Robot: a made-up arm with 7 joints. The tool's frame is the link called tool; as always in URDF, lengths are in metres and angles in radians.
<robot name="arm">
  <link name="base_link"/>
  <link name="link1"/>
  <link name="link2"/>
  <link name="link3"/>
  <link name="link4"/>
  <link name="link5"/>
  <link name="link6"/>
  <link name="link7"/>
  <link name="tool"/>
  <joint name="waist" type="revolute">
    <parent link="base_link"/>
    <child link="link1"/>
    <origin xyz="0 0.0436 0" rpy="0 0 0"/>
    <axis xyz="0 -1 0"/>
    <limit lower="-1.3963" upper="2" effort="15" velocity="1.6"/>
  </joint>
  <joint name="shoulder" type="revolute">
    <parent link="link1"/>
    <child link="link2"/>
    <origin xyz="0 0.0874 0" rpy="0 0 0"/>
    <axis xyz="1 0 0"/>
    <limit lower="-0.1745" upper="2" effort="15" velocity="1.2"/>
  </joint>
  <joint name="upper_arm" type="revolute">
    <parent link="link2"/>
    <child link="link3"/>
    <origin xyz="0 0 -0.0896" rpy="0 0 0"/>
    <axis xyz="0 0 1"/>
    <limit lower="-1.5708" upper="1.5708" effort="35" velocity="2"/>
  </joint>
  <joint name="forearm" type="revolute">
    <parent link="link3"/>
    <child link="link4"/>
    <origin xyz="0 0 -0.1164" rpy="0 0 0"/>
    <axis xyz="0 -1 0"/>
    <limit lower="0" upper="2.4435" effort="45" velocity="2.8"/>
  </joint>
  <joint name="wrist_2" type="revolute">
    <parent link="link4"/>
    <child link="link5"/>
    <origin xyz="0 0 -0.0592" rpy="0 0 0"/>
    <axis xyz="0 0 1"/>
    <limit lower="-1.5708" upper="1.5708" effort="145" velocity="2.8"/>
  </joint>
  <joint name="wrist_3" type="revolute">
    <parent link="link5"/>
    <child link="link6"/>
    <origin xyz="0 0 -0.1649" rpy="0 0 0"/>
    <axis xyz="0 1 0"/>
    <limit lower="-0.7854" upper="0.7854" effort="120" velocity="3.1"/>
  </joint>
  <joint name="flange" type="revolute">
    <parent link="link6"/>
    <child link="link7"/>
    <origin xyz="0 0 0" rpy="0 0 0"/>
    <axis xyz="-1 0 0"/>
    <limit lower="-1.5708" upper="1.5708" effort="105" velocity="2"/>
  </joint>
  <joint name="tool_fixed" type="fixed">
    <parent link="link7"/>
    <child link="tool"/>
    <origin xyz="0 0 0" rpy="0 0 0"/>
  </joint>
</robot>
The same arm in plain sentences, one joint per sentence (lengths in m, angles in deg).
The arm has seven revolute joints in a row. What follows holds with every joint at zero, and every direction is one of the base frame's. Joint 1 lies 0.0436 m along +y from the base frame's origin and rotates about -y, from -80 to 114.59 deg. Joint 2 lies 0.0874 m along +y from joint 1 and rotates about +x, from -10 to 114.59 deg. Joint 3 lies 0.0896 m along -z from joint 2 and rotates about +z, from -90 to 90 deg. Joint 4 lies 0.1164 m along -z from joint 3 and rotates about -y, from 0 to 140 deg. Joint 5 lies 0.0592 m along -z from joint 4 and rotates about +z, from -90 to 90 deg. Joint 6 lies 0.1649 m along -z from joint 5 and rotates about +y, from -45 to 45 deg. Joint 7 lies at the same point as joint 6 and rotates about -x, from -90 to 90 deg. The tool frame, which is the frame that the pose is given for, lies at the same point as joint 7; its axes are parallel to the base frame's.
